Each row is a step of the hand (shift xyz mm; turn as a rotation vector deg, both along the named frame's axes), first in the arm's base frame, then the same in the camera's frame.
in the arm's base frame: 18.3 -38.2 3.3 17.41 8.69 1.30
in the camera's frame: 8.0 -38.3 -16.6 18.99 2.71 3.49
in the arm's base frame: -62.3 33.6 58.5 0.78 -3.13 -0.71
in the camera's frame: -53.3 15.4 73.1 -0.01 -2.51 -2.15
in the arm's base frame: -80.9 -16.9 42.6 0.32 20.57 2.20
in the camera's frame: -83.6 -15.6 37.5 5.42 16.37 11.44
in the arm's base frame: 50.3 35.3 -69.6 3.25 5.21 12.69
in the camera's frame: 59.3 51.2 -49.8 4.13 -2.33 13.28
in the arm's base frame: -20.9 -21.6 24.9 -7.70 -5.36 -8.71
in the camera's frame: -26.3 -25.3 13.9 -8.57 1.36 -9.41
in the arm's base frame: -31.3 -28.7 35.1 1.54 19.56 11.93
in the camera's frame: -38.4 -33.7 20.7 6.09 10.63 19.42
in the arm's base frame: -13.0 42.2 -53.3 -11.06 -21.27 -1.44
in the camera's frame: -0.6 64.1 -26.1 -16.01 -14.82 -10.05
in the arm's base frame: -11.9 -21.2 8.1 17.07 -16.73 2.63
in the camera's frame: -17.0 -19.1 -1.5 12.25 -19.44 -7.09
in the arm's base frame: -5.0 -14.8 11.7 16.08 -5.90 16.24
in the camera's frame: -8.9 -16.9 3.9 13.66 -16.44 10.01
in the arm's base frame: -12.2 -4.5 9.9 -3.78 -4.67 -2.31
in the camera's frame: -13.2 -5.7 7.8 -4.77 -2.00 -3.83
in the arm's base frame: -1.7 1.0 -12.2 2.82 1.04 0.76
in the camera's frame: -1.1 7.0 -10.1 2.97 -0.13 0.88
